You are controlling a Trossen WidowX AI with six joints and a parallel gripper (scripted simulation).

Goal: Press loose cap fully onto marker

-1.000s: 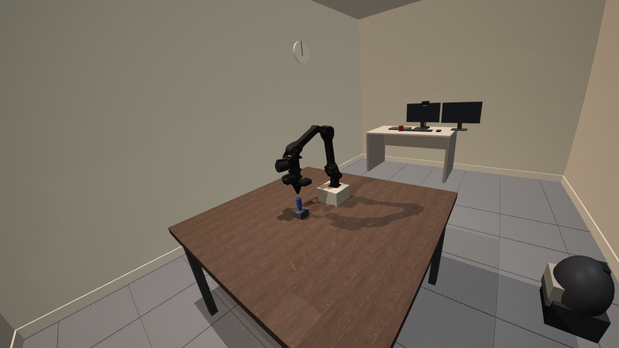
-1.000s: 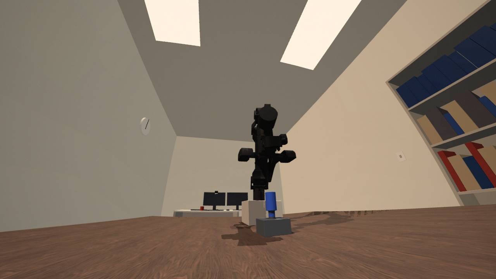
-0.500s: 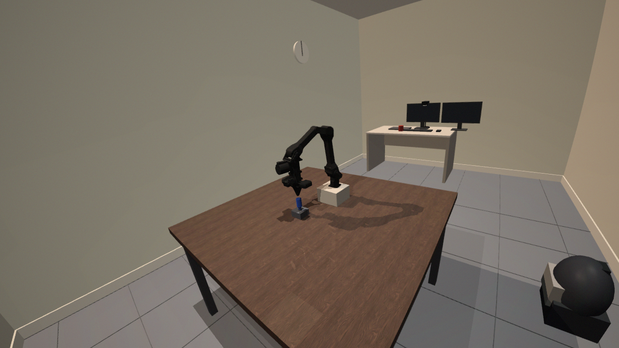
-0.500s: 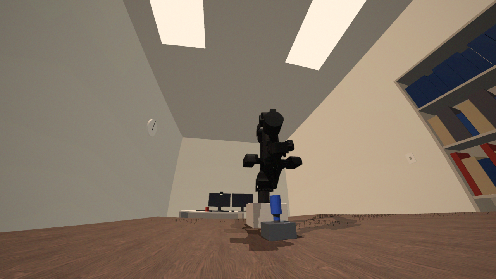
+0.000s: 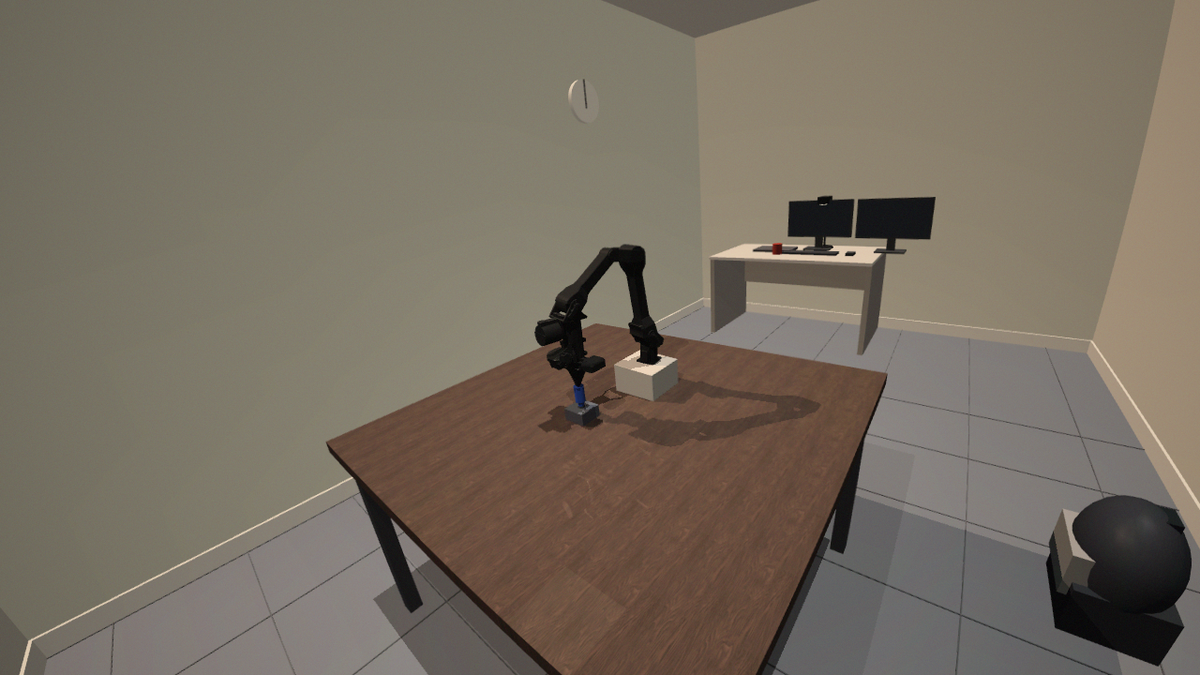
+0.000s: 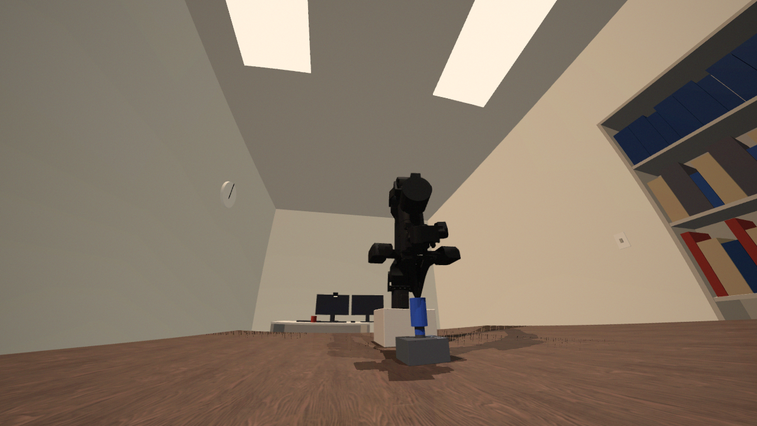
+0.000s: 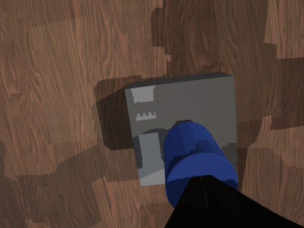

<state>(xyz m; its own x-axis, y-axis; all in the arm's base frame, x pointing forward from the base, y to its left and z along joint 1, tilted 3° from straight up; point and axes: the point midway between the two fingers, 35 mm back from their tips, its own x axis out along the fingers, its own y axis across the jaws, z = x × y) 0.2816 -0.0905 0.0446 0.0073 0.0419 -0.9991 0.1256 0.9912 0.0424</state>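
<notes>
My gripper tip is now 3 cm above the blue cap. The rest, counted from my gripper tip: holder block 9 cm below.
</notes>
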